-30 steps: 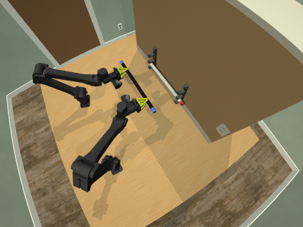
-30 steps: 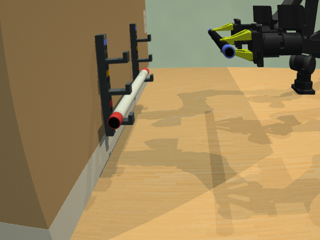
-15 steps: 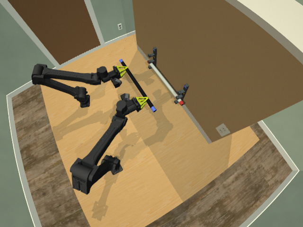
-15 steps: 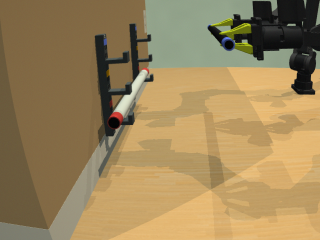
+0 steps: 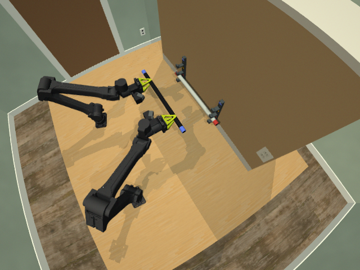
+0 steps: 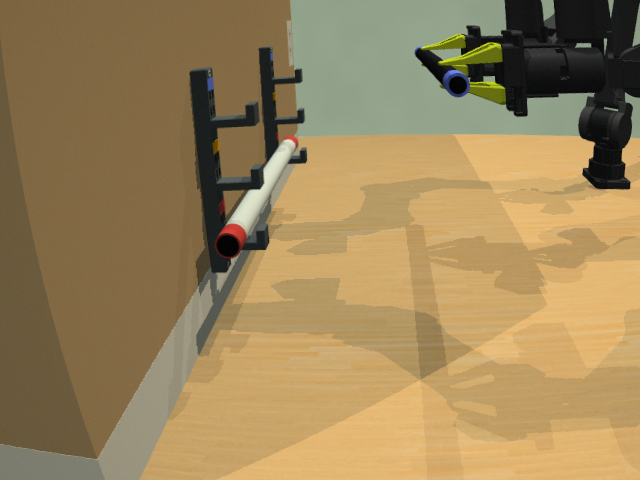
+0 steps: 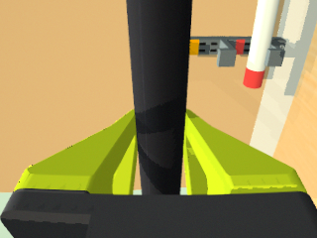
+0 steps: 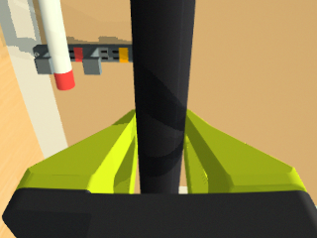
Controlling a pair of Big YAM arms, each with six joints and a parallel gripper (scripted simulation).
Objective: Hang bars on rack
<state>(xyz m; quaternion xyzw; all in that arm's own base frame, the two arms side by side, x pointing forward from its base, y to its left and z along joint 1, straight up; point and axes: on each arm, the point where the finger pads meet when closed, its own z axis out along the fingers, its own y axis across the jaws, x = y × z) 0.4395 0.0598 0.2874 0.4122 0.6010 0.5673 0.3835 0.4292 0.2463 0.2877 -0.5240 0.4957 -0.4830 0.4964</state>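
My left hand is 15 cm to the left of the black bar. Round my left hand: grey baseboard 29 cm ahead, 25 cm below, 18 cm to the right; then brown wall 44 cm ahead, 18 cm to the right, 16 cm above.
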